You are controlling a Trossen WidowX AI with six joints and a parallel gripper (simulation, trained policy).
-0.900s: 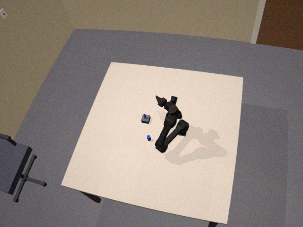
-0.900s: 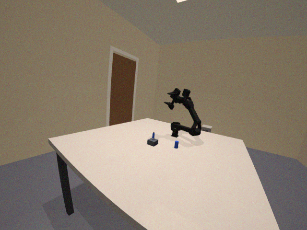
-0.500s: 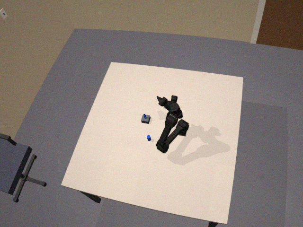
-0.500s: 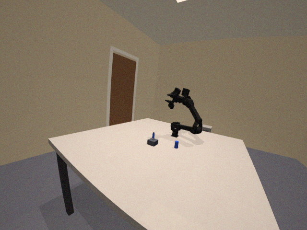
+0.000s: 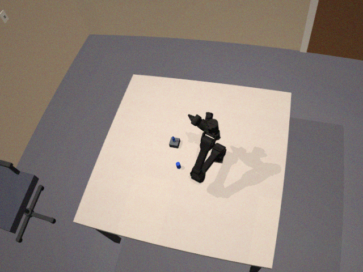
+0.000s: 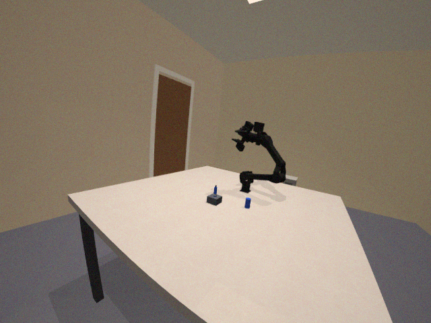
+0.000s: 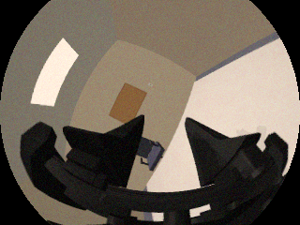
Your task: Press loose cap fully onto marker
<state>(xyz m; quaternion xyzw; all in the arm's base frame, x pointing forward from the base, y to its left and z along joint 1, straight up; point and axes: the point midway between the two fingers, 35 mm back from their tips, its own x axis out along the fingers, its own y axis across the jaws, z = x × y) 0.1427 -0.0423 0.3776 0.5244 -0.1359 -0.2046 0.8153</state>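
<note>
My gripper tip is 80 mm short of the blue cap, 170 mm to the right of it and 350 mm above it. Also, from my gripper tip: grey holder block: 150 mm ahead, 360 mm below.
</note>
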